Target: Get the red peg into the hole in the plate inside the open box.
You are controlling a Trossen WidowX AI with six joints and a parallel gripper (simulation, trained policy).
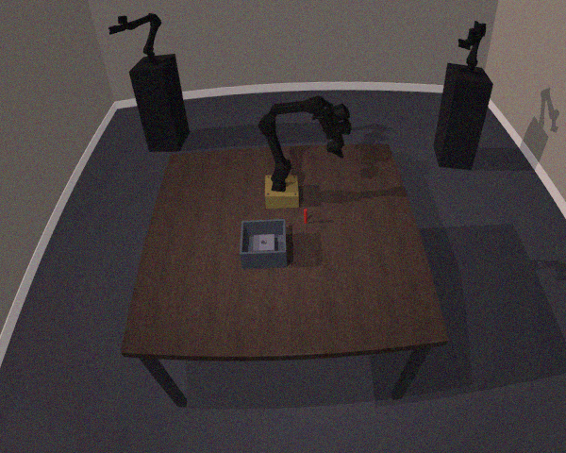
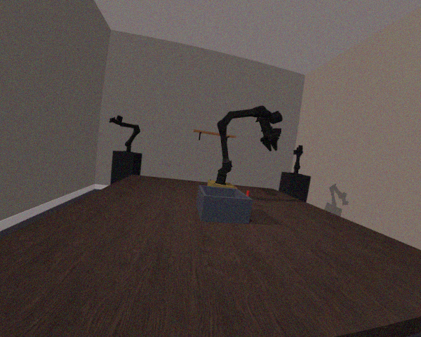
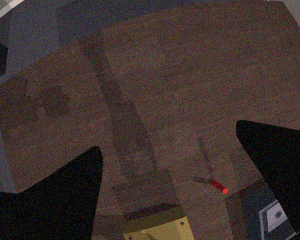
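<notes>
My gripper tip is now 130 mm short of the red peg, 160 mm to the left of it and 280 mm above it. From my gripper tip the other things lie so: pale plate: 320 mm ahead, 320 mm to the right, 280 mm below; grey-blue box: 320 mm ahead, 320 mm to the right, 300 mm below.
</notes>
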